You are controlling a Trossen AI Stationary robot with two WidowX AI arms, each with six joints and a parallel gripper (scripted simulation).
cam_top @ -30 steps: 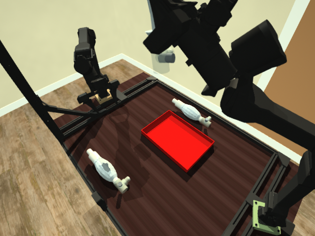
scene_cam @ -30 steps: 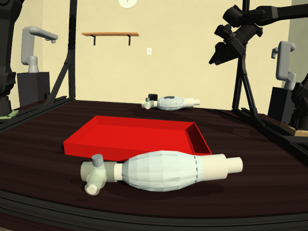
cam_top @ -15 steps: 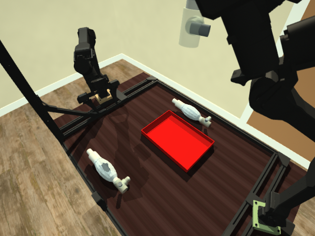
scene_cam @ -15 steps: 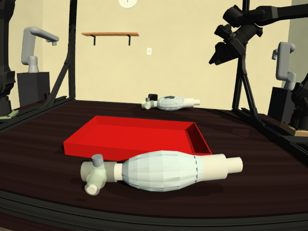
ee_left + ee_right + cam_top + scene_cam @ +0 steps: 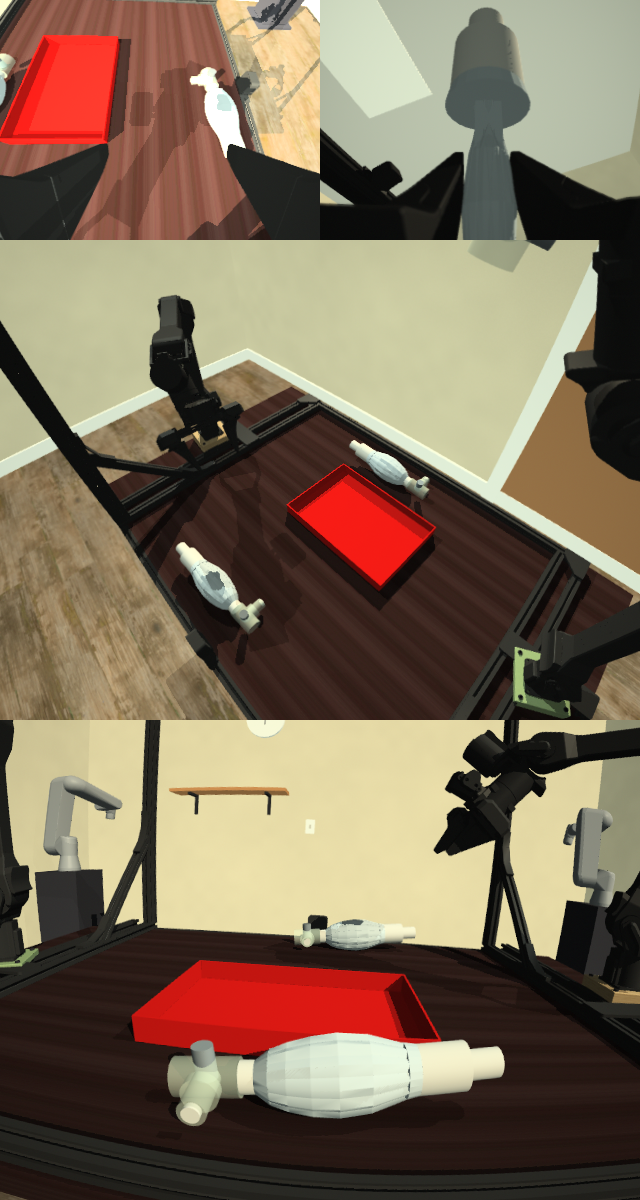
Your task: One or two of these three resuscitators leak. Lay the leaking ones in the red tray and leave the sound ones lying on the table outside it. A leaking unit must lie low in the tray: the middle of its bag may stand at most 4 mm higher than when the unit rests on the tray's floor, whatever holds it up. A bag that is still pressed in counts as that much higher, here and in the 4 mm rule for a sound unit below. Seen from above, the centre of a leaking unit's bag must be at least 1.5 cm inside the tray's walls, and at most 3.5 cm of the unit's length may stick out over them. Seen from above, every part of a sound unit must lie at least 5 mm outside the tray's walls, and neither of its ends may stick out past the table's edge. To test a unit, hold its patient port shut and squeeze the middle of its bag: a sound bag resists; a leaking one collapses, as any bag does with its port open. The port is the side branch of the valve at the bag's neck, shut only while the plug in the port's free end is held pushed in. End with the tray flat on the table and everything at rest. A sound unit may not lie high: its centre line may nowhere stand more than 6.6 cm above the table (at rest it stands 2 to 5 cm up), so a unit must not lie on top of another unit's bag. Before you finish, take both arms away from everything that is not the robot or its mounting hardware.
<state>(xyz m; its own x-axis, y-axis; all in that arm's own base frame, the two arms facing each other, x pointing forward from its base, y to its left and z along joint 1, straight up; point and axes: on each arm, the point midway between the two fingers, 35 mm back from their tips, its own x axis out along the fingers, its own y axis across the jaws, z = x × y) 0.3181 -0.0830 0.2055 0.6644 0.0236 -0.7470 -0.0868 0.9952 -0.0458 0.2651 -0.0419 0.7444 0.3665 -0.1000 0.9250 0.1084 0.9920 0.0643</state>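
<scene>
Now: the red tray 760 mm below my right hand, 240 mm to the left of it and 140 mm ahead of it.
</scene>
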